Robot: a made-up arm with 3 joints. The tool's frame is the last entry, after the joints.
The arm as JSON. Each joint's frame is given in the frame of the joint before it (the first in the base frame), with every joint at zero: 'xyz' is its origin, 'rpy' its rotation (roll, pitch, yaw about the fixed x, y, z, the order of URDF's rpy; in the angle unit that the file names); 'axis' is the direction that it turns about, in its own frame. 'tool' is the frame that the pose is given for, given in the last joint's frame.
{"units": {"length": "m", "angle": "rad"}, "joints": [
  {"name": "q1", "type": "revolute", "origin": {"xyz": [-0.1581, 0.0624, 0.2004], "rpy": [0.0, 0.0, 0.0]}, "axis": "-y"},
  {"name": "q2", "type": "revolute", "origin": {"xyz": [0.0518, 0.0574, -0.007], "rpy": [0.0, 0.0, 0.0]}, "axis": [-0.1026, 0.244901, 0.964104]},
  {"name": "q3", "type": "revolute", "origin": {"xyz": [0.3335, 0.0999, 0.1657], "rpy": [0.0, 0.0, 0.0]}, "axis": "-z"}
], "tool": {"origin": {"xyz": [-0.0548, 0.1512, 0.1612], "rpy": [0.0, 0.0, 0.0]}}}
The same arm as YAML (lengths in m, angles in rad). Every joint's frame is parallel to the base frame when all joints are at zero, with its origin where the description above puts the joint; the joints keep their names.
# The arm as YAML. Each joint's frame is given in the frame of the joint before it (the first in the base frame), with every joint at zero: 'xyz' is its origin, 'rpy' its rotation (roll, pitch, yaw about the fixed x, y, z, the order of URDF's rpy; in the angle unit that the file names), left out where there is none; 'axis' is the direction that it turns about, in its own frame. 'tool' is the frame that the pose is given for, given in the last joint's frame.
units:
  length: m
  angle: rad
joints:
  - name: q1
    type: revolute
    origin:
      xyz: [-0.1581, 0.0624, 0.2004]
    axis: [0.0, -1.0, 0.0]
  - name: q2
    type: revolute
    origin:
      xyz: [0.0518, 0.0574, -0.007]
    axis: [-0.1026, 0.244901, 0.964104]
  - name: q3
    type: revolute
    origin:
      xyz: [0.3335, 0.0999, 0.1657]
    axis: [0.0, 0.0, -1.0]
tool:
  origin:
    xyz: [-0.0548, 0.1512, 0.1612]

